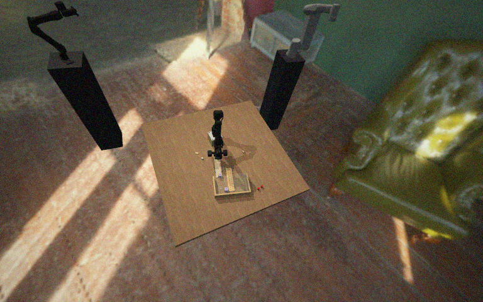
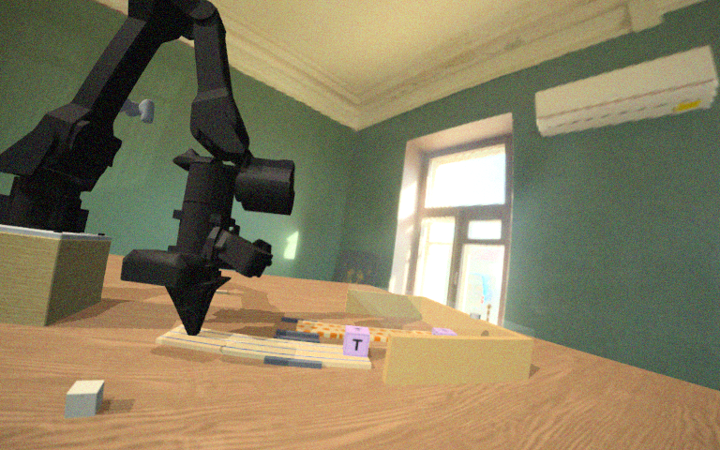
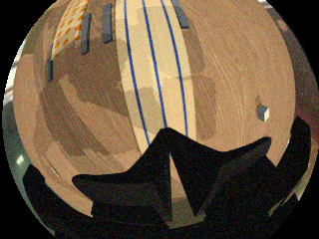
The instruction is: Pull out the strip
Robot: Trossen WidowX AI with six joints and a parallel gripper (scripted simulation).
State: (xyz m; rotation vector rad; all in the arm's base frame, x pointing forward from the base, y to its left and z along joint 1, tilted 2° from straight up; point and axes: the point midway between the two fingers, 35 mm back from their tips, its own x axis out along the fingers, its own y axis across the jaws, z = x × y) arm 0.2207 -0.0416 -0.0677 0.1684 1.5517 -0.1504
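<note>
Right now my gripper tip is 9 cm short of the blue-lined strip and 2 cm to the left of it. The rest, counted from my gripper tip: small grey cube 3 cm behind, 14 cm to the right; then orange-dotted strip 26 cm ahead, 5 cm to the left.
</note>
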